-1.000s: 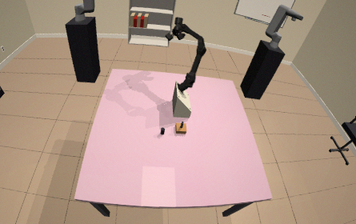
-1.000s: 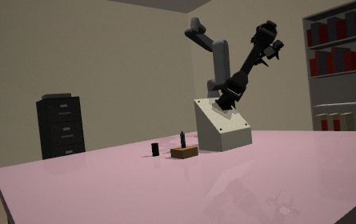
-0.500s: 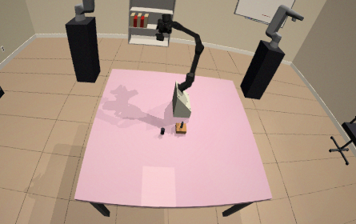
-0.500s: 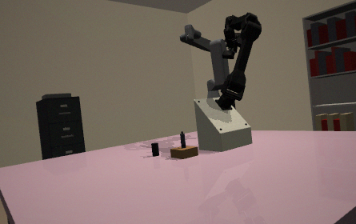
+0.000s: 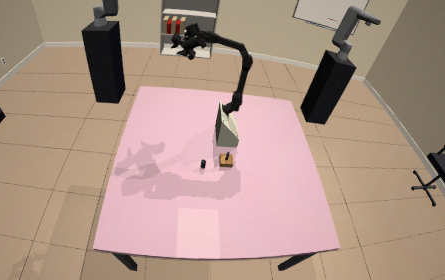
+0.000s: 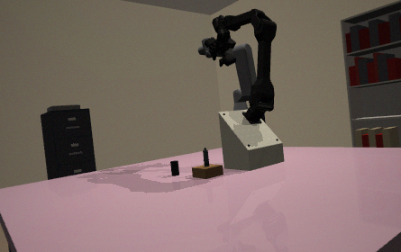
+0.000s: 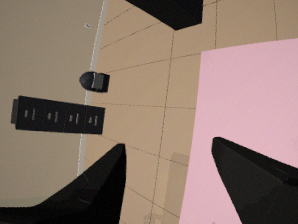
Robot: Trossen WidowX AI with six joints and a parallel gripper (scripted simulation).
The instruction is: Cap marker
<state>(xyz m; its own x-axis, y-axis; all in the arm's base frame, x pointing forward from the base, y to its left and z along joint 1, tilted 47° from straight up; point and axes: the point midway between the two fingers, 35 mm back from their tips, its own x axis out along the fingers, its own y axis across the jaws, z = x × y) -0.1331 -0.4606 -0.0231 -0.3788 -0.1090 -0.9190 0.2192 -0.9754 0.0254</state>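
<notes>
Now: the black cap 470 mm ahead of my gripper tip, 240 mm to the left of it and 450 mm below it. From my gripper tip the other things lie so: tan holder block 420 mm ahead, 380 mm to the left, 460 mm below.
</notes>
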